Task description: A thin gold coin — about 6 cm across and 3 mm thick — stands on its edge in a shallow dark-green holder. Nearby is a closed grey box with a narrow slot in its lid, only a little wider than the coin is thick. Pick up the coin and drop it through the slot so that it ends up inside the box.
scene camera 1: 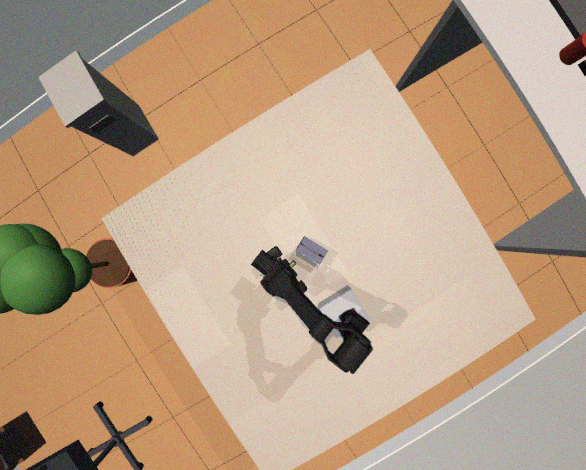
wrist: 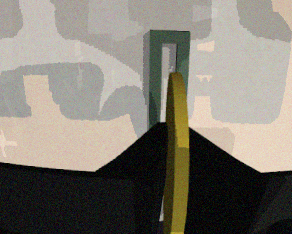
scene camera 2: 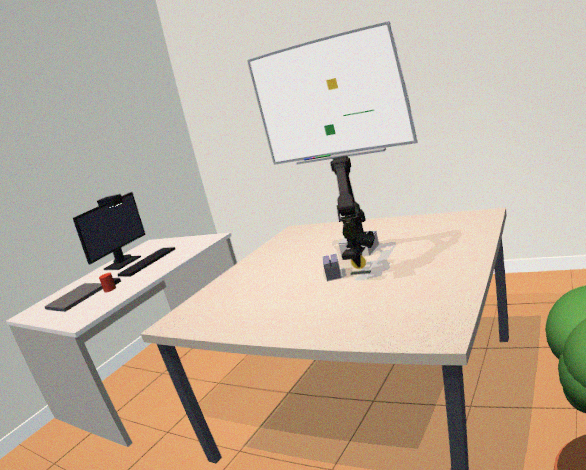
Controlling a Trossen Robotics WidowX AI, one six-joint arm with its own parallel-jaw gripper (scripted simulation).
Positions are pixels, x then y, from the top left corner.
Labels:
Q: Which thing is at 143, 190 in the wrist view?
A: The gripper.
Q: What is the gripper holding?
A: A thin gold coin.

